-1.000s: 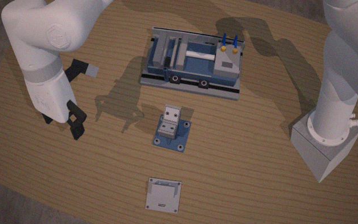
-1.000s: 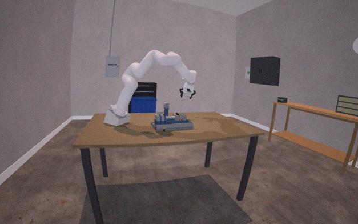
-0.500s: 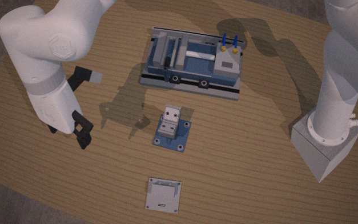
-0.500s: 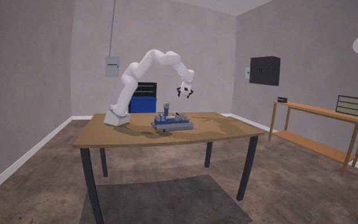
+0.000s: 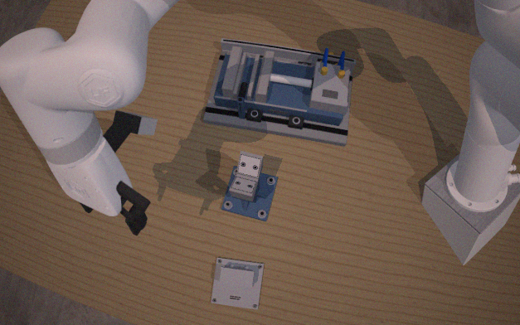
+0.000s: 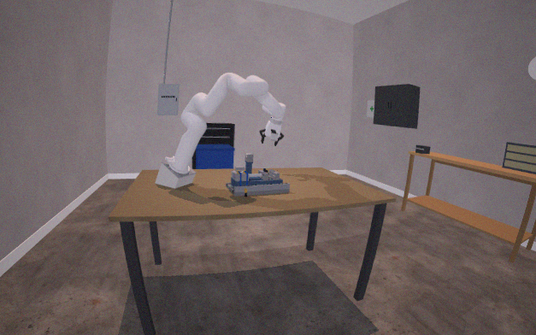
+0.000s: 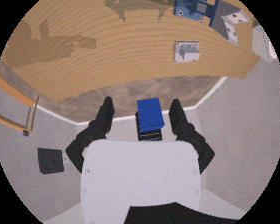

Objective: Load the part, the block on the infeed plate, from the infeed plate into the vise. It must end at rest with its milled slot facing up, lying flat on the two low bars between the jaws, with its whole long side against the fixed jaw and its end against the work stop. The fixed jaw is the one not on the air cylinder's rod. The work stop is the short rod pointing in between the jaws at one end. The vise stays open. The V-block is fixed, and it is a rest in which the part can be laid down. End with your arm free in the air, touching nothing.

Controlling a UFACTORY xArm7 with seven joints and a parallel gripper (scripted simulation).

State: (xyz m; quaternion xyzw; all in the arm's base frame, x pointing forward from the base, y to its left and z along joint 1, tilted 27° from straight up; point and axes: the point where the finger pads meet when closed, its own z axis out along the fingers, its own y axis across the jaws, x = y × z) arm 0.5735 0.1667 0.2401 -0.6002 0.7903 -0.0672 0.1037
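My gripper is now 17 cm past the part, 10 cm to the right of it and 19 cm above it. The rest, counted from my hand: fixed jaw (16 cm behind, 31 cm to the right, 14 cm below); work stop post (17 cm behind, 23 cm to the right, 16 cm below); work stop (18 cm behind, 25 cm to the right, 13 cm below).
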